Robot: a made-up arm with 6 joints.
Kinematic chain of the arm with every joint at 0, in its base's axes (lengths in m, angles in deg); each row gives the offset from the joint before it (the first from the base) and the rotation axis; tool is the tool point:
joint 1: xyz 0 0 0.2 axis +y
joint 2: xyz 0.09 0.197 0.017 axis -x
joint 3: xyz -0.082 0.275 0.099 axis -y
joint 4: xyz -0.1 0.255 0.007 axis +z
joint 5: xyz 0.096 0 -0.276 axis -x
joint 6: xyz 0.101 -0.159 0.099 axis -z
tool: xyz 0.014 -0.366 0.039
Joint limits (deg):
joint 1: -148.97..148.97
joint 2: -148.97..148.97
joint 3: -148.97..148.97
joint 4: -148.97..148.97
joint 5: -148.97..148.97
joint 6: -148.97..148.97
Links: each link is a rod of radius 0.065 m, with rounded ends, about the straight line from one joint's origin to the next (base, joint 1, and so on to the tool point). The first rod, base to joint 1, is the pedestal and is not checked.
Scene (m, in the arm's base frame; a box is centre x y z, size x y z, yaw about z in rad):
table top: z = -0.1
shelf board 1: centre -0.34 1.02 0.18 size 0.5 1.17 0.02 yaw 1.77
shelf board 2: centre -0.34 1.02 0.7 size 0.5 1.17 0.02 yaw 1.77
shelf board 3: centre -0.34 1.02 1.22 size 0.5 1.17 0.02 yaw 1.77
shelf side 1: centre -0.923 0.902 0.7 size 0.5 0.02 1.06 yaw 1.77
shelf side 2: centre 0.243 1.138 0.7 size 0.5 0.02 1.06 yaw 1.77
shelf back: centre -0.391 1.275 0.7 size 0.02 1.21 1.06 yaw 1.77
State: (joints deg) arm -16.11 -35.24 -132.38 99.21 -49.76 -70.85
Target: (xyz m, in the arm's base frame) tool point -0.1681 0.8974 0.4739
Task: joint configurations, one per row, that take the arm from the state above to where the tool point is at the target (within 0.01 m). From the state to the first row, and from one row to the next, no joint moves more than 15 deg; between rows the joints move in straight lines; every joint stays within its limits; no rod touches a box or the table.
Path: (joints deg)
1: -9.62 -41.33 -135.27 87.91 -45.62 -66.80
2: -3.13 -47.43 -138.15 76.60 -41.49 -62.74
3: 3.37 -53.52 -141.04 65.30 -37.35 -58.69
4: 9.86 -59.62 -143.93 54.00 -33.21 -54.63
5: 11.34 -63.83 -129.28 46.74 -21.14 -46.07
6: 12.82 -68.04 -114.63 39.49 -9.08 -37.50
7: 14.30 -72.25 -99.98 32.24 2.99 -28.93
8: 11.00 -61.86 -97.55 41.49 -0.87 -36.30
9: 7.70 -51.48 -95.12 50.74 -4.73 -43.67

